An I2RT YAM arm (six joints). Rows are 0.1 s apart.
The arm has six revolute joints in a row. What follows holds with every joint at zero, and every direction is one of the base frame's. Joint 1 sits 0.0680 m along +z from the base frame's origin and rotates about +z. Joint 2 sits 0.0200 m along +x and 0.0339 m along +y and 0.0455 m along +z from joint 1 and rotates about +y. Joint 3 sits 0.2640 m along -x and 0.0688 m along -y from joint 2 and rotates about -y. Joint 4 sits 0.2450 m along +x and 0.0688 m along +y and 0.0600 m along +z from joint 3 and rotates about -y. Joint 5 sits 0.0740 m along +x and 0.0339 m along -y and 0.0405 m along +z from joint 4 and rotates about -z. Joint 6 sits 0.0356 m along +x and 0.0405 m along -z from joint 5 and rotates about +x. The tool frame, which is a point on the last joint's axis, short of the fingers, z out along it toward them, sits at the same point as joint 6; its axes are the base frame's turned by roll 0.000, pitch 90.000 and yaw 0.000 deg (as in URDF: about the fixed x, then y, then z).
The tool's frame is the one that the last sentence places.
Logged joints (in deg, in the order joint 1, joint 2, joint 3, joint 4, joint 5, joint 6), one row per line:
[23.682 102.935 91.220 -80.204 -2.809 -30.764]
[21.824 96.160 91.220 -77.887 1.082 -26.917]
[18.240 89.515 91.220 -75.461 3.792 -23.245]
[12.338 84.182 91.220 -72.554 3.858 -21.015]
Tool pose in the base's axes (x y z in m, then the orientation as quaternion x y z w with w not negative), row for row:
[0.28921 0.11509 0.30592 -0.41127 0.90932 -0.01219 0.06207]
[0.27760 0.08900 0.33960 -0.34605 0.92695 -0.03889 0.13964]
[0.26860 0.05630 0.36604 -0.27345 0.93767 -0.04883 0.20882]
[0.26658 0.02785 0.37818 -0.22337 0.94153 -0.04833 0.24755]
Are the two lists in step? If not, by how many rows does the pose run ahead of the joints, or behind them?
The pose runs 1 row ahead of the joints: the pose in row i belongs to the joints in row i + 1.
